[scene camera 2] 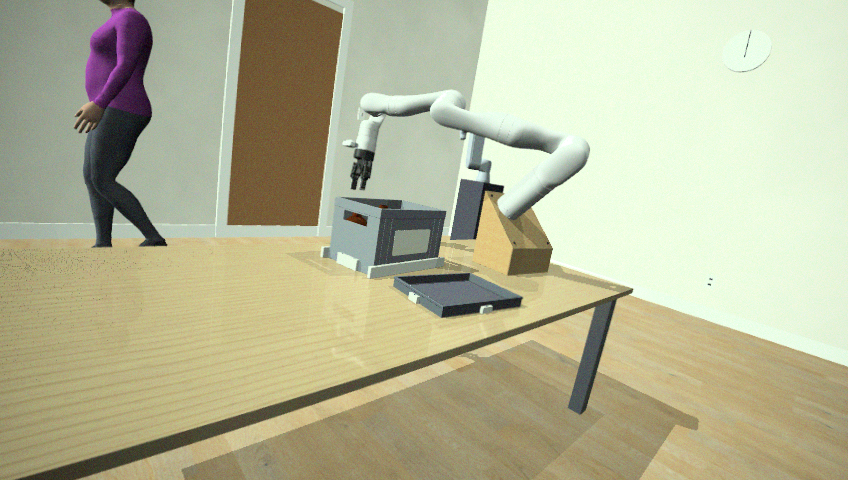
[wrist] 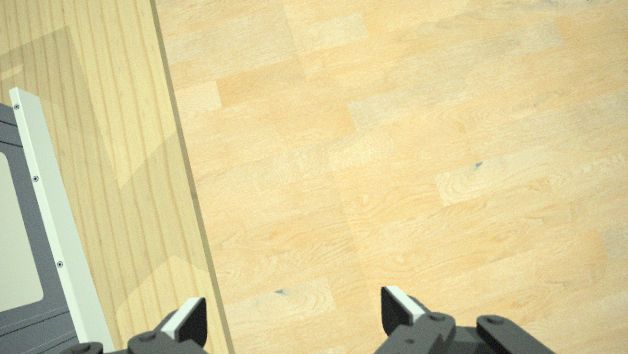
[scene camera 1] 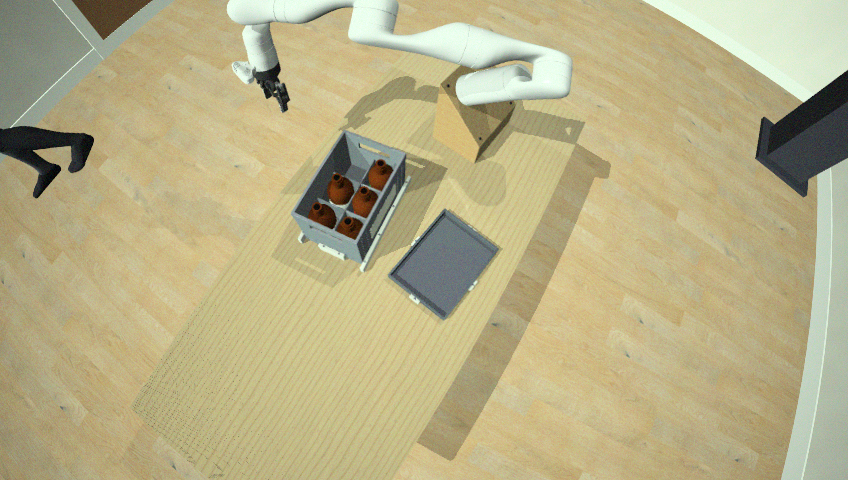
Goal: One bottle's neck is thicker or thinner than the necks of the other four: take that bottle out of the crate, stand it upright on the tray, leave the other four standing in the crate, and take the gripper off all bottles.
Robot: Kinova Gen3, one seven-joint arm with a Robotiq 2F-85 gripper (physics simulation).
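Places are measured from the arm's base along level axes (x ahead, y left, z up), in metres.
Pixels of known places: gripper, fingertip midpoint: (scene camera 2: 357, 189) (wrist: 295, 311) (scene camera 1: 276, 104); arm's base, origin of the base link: (scene camera 2: 507, 208) (scene camera 1: 467, 90).
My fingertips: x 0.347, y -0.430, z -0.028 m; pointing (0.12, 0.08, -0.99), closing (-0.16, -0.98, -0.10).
Observation:
For each thing: its middle in the pictures, then the offset to it from my fingertips. "*": a spot on its surface instead. Level surfaces: height alone.
- grey crate, body centre: (scene camera 1: 353, 197) (scene camera 2: 389, 233) dx +0.075, dy +0.349, dz -0.085 m
- back right bottle, body centre: (scene camera 1: 381, 177) dx -0.019, dy +0.374, dz -0.087 m
- middle left bottle, body centre: (scene camera 1: 340, 191) dx +0.080, dy +0.308, dz -0.087 m
- middle right bottle, body centre: (scene camera 1: 366, 204) dx +0.069, dy +0.389, dz -0.087 m
- front left bottle, body centre: (scene camera 1: 322, 219) (scene camera 2: 355, 231) dx +0.172, dy +0.322, dz -0.087 m
- front right bottle, body centre: (scene camera 1: 351, 232) dx +0.156, dy +0.410, dz -0.087 m
- dark grey tray, surface spot: (scene camera 2: 458, 293) (scene camera 1: 444, 260) * dx +0.049, dy +0.639, dz -0.167 m
- table, its level: dz -0.172 m
Several brown bottles stand upright in the grey crate (scene camera 1: 326, 234) (scene camera 2: 354, 245) (wrist: 31, 212): in scene camera 1, a back right bottle (scene camera 1: 380, 176), a middle left bottle (scene camera 1: 340, 191), a middle right bottle (scene camera 1: 364, 203), a front left bottle (scene camera 1: 322, 216) and a front right bottle (scene camera 1: 349, 227). The back left compartment is empty. I cannot tell which neck differs. The dark grey tray (scene camera 1: 445, 261) (scene camera 2: 458, 293) is empty, right of the crate. My gripper (scene camera 1: 284, 109) (scene camera 2: 358, 187) (wrist: 295, 311) is open and empty, above and outside the crate, beyond the table edge in the wrist view.
White strips (scene camera 1: 386, 223) (scene camera 2: 404, 267) (wrist: 60, 225) border the crate's base. The wooden arm mount (scene camera 1: 458, 127) (scene camera 2: 511, 246) stands behind the tray on the table (scene camera 1: 285, 344) (scene camera 2: 208, 333). A person (scene camera 1: 41, 142) (scene camera 2: 119, 107) is on the floor beyond the table.

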